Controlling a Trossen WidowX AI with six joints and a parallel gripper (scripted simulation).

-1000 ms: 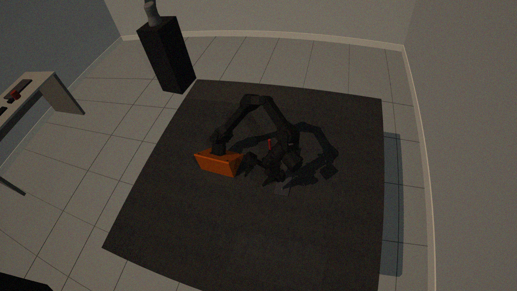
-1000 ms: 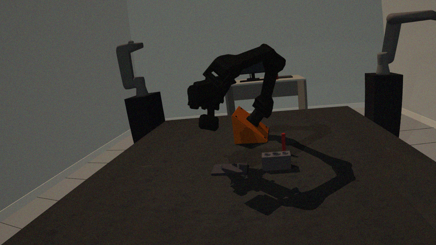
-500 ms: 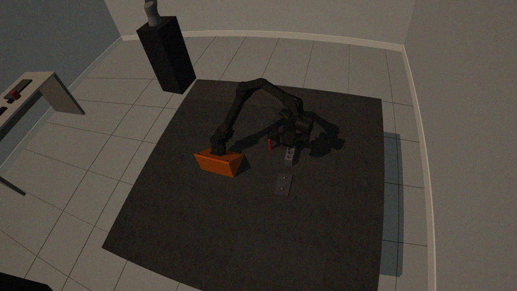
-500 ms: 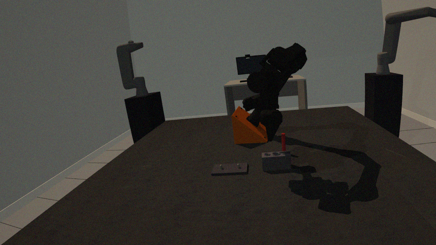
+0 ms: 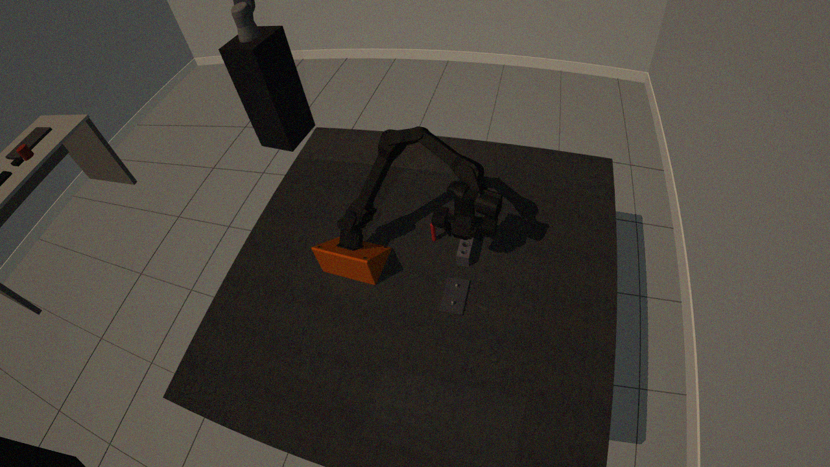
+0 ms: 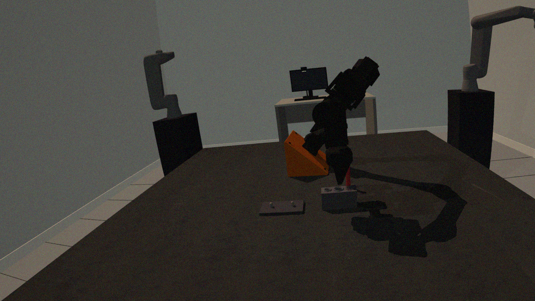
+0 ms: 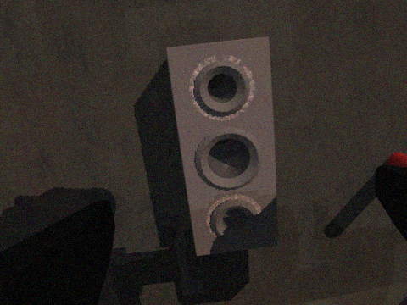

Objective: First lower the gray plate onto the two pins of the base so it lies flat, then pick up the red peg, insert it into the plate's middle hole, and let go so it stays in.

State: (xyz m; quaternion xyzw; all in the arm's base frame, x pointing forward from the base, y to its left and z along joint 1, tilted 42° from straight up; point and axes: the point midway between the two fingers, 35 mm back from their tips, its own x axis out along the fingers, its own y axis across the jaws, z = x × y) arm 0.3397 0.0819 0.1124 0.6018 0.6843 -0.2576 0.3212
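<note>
Right now my gripper tip is 50 mm above the gray plate. From my gripper tip the other things lie so: red peg: 120 mm behind, 20 mm to the left, 40 mm below; base: 20 mm ahead, 160 mm to the right, 80 mm below.
</note>
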